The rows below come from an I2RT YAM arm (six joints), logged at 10 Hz.
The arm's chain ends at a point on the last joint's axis. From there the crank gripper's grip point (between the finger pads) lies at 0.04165 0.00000 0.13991 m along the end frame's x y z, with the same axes.
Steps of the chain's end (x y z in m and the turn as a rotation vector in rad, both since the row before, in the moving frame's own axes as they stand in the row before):
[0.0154, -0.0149, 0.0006, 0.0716, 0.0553, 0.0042]
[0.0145, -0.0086, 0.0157, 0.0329, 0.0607, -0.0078]
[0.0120, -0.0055, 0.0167, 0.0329, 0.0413, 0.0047]
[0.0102, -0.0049, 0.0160, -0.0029, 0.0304, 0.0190]
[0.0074, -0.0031, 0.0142, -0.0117, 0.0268, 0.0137]
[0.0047, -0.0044, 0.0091, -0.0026, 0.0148, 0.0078]
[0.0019, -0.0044, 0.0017, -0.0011, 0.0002, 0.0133]
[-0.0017, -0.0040, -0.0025, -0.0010, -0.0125, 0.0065]
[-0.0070, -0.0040, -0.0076, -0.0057, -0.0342, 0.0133]
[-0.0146, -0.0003, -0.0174, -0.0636, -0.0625, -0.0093]
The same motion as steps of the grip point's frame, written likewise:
[0.0231, -0.0246, -0.0023, 0.0716, 0.0553, 0.0042]
[0.0229, -0.0135, 0.0128, 0.0329, 0.0607, -0.0078]
[0.0178, -0.0099, 0.0148, 0.0329, 0.0413, 0.0047]
[0.0144, -0.0037, 0.0147, -0.0029, 0.0304, 0.0190]
[0.0111, -0.0009, 0.0130, -0.0117, 0.0268, 0.0137]
[0.0068, -0.0037, 0.0085, -0.0026, 0.0148, 0.0078]
[0.0019, -0.0037, 0.0017, -0.0011, 0.0002, 0.0133]
[-0.0035, -0.0036, -0.0020, -0.0010, -0.0125, 0.0065]
[-0.0118, -0.0027, -0.0063, -0.0057, -0.0342, 0.0133]
[-0.0234, 0.0083, -0.0153, -0.0636, -0.0625, -0.0093]

